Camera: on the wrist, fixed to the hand. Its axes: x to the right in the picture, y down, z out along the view.
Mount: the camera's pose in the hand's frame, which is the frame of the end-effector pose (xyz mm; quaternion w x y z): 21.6 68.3 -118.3 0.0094 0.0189 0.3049 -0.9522
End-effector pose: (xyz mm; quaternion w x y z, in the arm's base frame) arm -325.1 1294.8 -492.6 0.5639 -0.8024 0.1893 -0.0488
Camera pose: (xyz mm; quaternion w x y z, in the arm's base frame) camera -356.7 1162.2 -516.1 0.0837 0.1622 0.5912 0.7856
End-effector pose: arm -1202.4 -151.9 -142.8 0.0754 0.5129 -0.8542 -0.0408
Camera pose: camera -1251.6 -137.9 -14.3 0.2126 0.8320 0.5025 0.1003
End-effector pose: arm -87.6 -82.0 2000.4 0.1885 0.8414 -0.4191 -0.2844
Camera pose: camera -42.6 -129.7 2122.2 0.1571 -0.4972 -0.8493 -0.0823
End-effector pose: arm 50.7 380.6 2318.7 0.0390 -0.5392 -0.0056 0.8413
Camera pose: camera 145.0 310.2 2246.1 0.8133 -0.2555 -0.4856 -0.1935
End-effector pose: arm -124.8 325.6 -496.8 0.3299 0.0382 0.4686 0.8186
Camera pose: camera -220.1 226.8 -514.0 0.6389 -0.6892 0.1568 -0.3036
